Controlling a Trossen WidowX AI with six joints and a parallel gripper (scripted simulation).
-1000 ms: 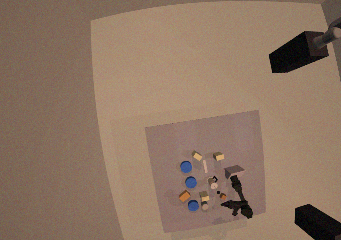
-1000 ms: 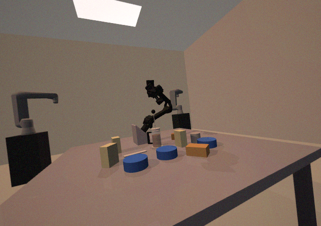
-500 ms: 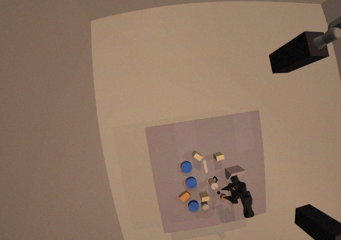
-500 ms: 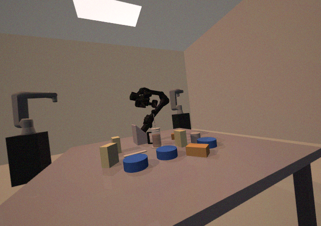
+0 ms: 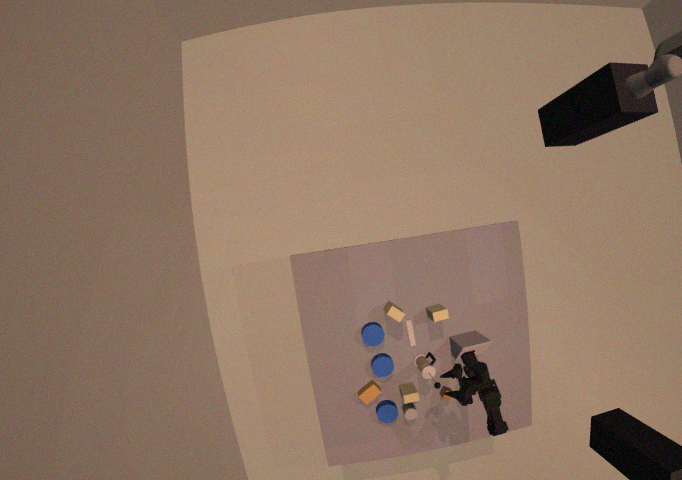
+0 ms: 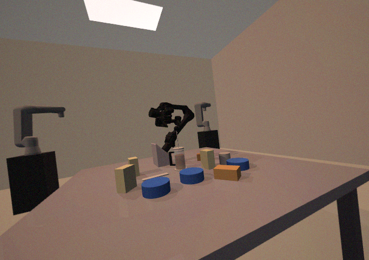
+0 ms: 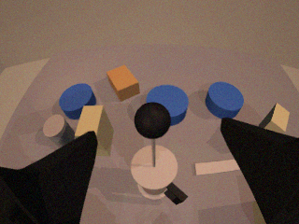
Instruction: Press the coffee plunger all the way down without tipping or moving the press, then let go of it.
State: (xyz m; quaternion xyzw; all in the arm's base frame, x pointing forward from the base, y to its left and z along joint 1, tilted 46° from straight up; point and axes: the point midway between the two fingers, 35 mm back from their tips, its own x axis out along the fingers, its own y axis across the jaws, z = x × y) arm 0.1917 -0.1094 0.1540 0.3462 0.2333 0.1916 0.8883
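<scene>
The coffee press lies 150 mm below my gripper tip, 10 mm to the right of it and 10 mm ahead of it. From my gripper tip the other things lie so: grey cylinder 290 mm to the left, 250 mm below, 110 mm ahead; pale stick 280 mm below, 160 mm to the right, 60 mm ahead.
</scene>
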